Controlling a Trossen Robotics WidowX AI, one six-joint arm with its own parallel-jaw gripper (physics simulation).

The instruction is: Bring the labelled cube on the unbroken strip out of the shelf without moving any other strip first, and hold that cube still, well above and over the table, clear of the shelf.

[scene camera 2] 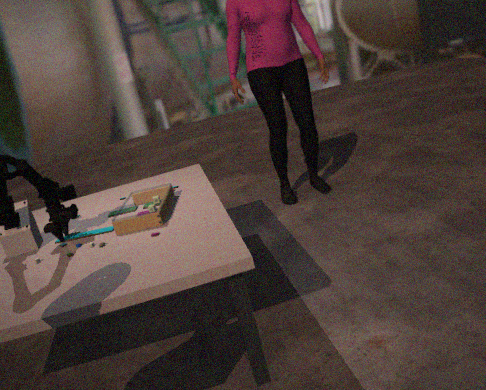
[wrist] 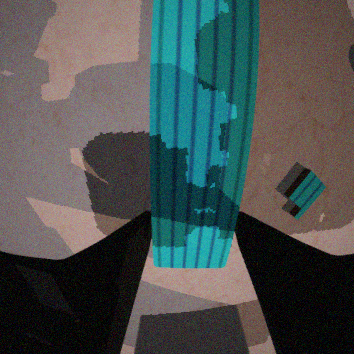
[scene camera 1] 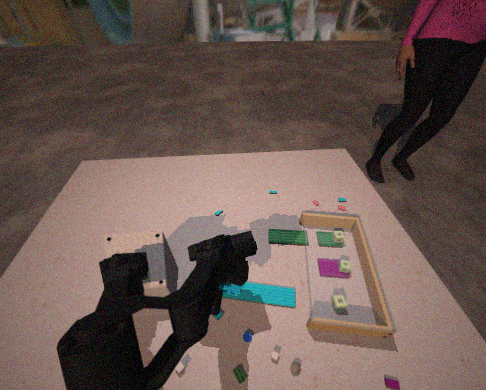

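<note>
My gripper is low over the table, shut on the near end of a long teal strip. The strip's far end stops short of the shelf, a low wooden frame at the right in scene camera 1. Inside it, a pale cube stands opposite the teal strip, with no strip seen under it. Another pale cube is on a short magenta strip. A third pale cube is on a short green piece, separated by a gap from a green strip outside. The labels are too blurred to read.
A pale block stands beside the arm. A teal chip, a blue cylinder, a green chip and a brown lump lie near the strip. A magenta chip lies near the shelf. A person stands beyond the table.
</note>
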